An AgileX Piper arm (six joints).
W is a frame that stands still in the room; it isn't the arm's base.
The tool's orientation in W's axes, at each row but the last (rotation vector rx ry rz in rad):
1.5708 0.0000 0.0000
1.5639 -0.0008 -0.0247
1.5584 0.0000 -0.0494
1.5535 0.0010 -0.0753
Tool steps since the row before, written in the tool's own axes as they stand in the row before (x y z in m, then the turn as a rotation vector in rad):
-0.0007 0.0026 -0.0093 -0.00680 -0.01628 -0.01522
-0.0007 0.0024 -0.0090 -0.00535 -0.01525 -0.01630
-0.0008 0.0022 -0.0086 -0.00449 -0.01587 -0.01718
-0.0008 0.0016 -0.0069 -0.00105 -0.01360 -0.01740
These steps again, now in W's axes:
-0.0007 0.0093 0.0026 -0.00680 0.01522 -0.01628
-0.0005 0.0090 0.0023 -0.00532 0.01628 -0.01528
-0.0005 0.0086 0.0021 -0.00445 0.01713 -0.01594
-0.0004 0.0070 0.0015 -0.00090 0.01722 -0.01384

